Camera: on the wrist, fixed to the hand. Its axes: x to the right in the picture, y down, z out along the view.
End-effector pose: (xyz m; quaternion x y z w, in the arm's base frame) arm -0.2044 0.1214 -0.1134 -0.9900 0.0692 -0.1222 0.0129
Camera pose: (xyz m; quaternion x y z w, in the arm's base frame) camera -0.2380 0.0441 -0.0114 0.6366 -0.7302 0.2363 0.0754
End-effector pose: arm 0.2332 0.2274 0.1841 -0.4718 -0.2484 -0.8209 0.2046
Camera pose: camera 0.2029 0.1015 0.1568 -0.3916 0.3013 -0.5646 0.6612
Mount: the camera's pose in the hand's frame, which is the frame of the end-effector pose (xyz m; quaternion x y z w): 0.0031 0.0767 -0.1078 -0.1557 0.1708 0.6666 0.7086
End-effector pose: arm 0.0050 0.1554 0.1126 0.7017 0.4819 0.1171 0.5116
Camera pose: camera -0.0216 0.2222 0.2237 0.7188 -0.0571 0.6189 0.3114
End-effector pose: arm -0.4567 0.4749 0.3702 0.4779 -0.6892 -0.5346 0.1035
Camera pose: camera -0.4299 0.4016 0.4770 -0.0456 -0.7061 -0.3355 0.6219
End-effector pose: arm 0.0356 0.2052 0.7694 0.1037 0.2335 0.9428 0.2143
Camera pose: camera -0.0263 0.1026 0.7131 -0.0347 0.0139 -0.8650 0.5004
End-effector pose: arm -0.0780 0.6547 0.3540 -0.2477 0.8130 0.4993 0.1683
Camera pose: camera -0.1272 0.5865 0.4562 -0.2550 -0.6923 -0.5503 0.3910
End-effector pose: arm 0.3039 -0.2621 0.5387 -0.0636 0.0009 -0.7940 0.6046
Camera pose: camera 0.3657 -0.2938 0.4261 -0.0030 0.2699 -0.1703 0.9477
